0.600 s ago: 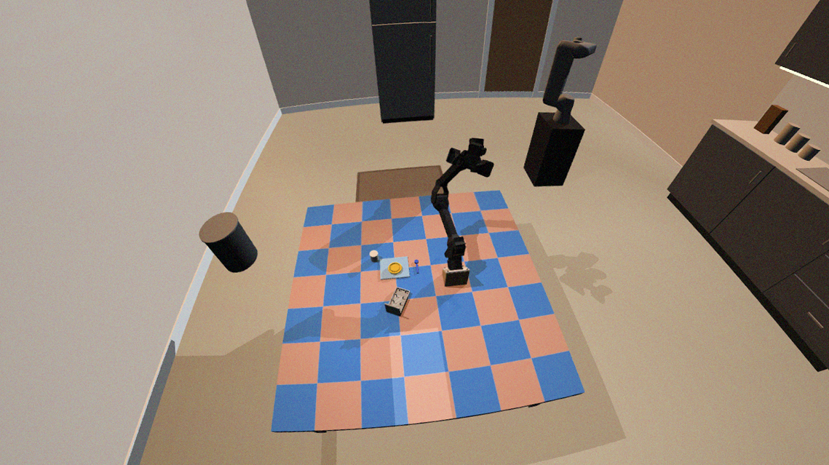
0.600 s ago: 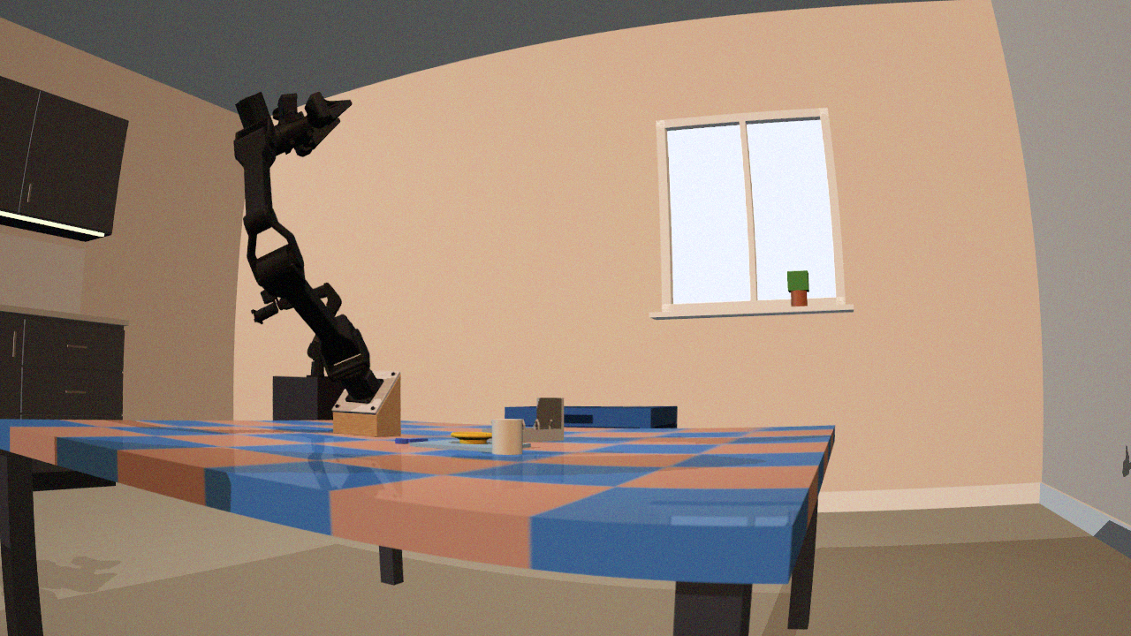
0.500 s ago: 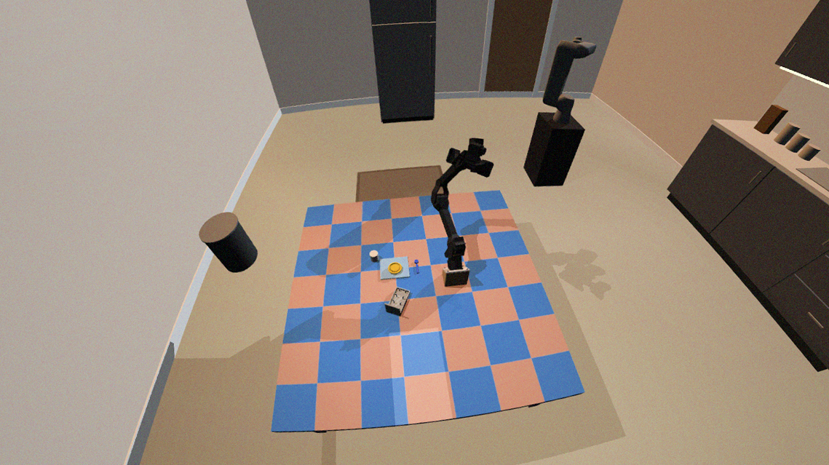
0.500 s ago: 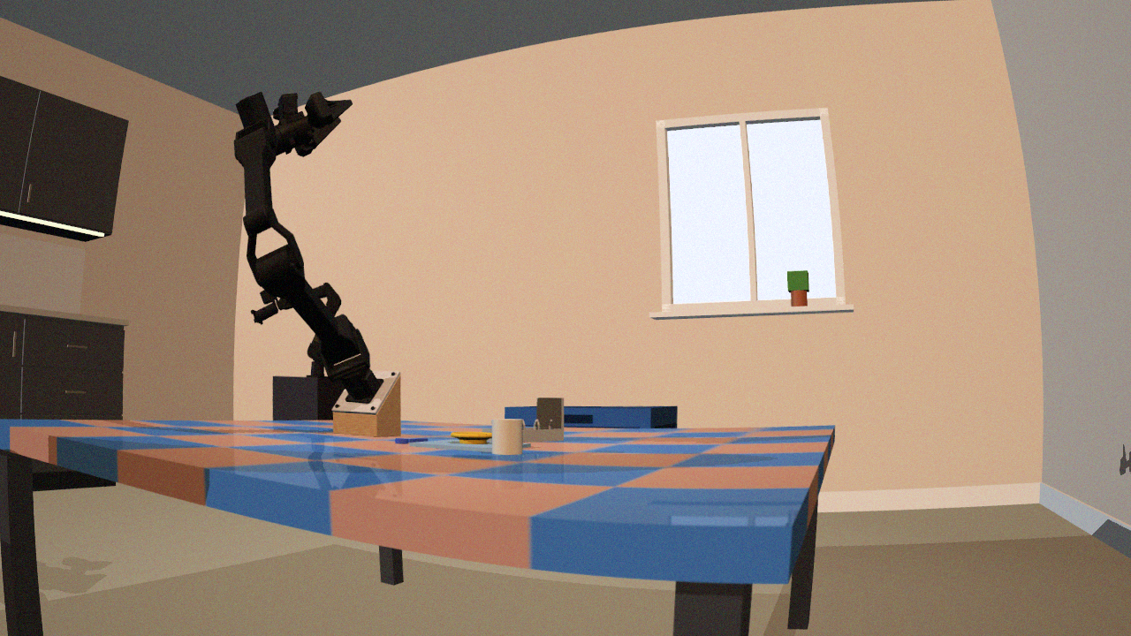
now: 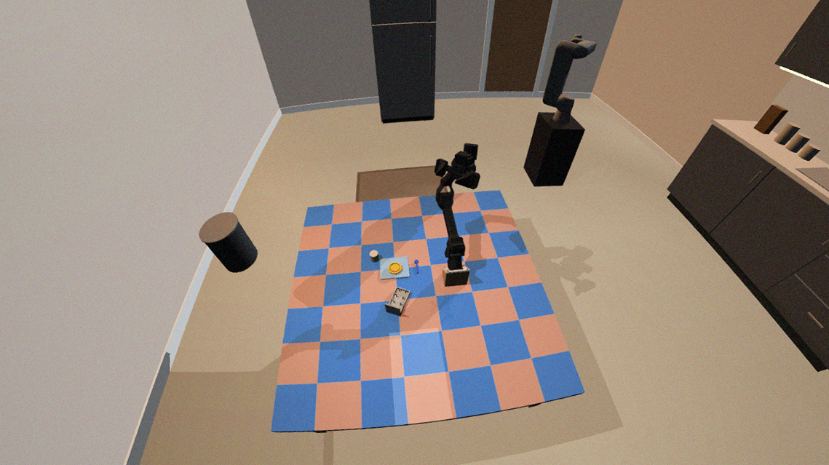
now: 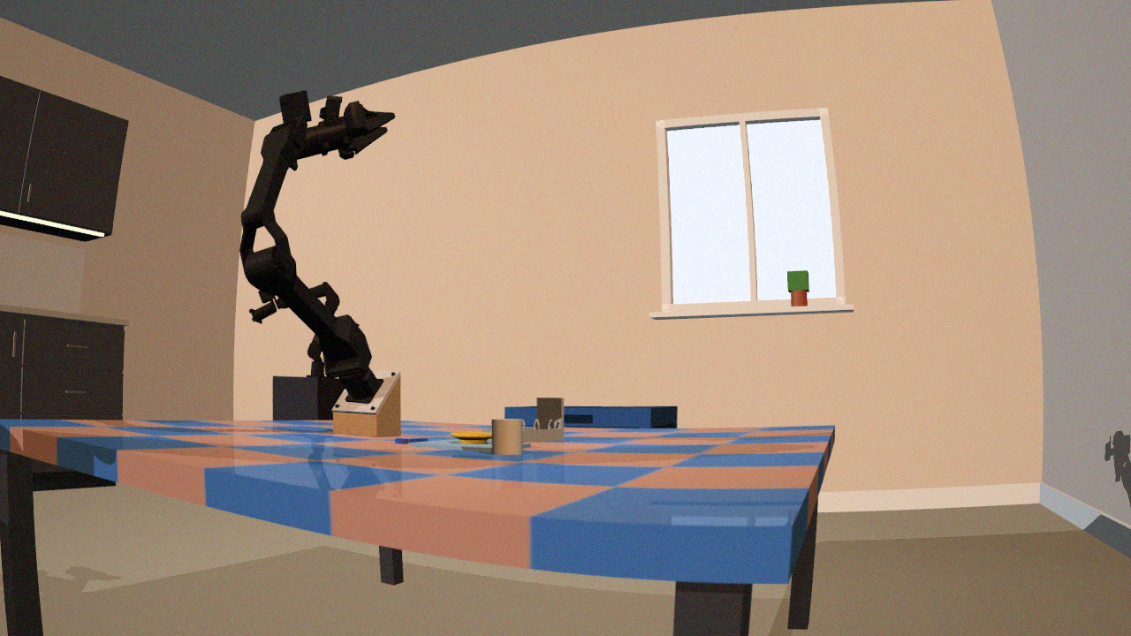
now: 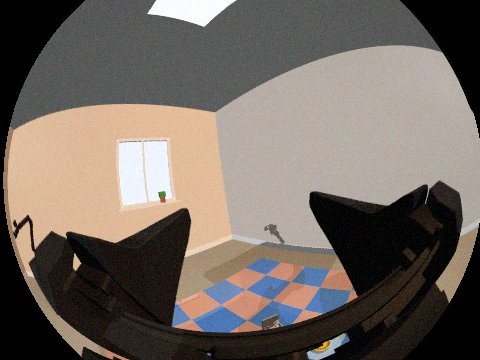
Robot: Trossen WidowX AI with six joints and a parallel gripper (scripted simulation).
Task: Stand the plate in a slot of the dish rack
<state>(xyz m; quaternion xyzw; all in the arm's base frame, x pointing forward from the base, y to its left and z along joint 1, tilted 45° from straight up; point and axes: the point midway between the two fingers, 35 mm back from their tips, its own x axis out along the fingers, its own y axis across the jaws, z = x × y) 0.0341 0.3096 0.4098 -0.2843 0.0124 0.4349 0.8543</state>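
My gripper tip is now 230 mm short of the yellow plate, 30 mm to the left of it and 590 mm above it. Round my gripper tip: blue spoon (110 mm ahead, 50 mm to the right, 600 mm below); pale blue mat (230 mm ahead, 40 mm to the right, 600 mm below); grey dish rack (220 mm ahead, 160 mm to the left, 580 mm below).
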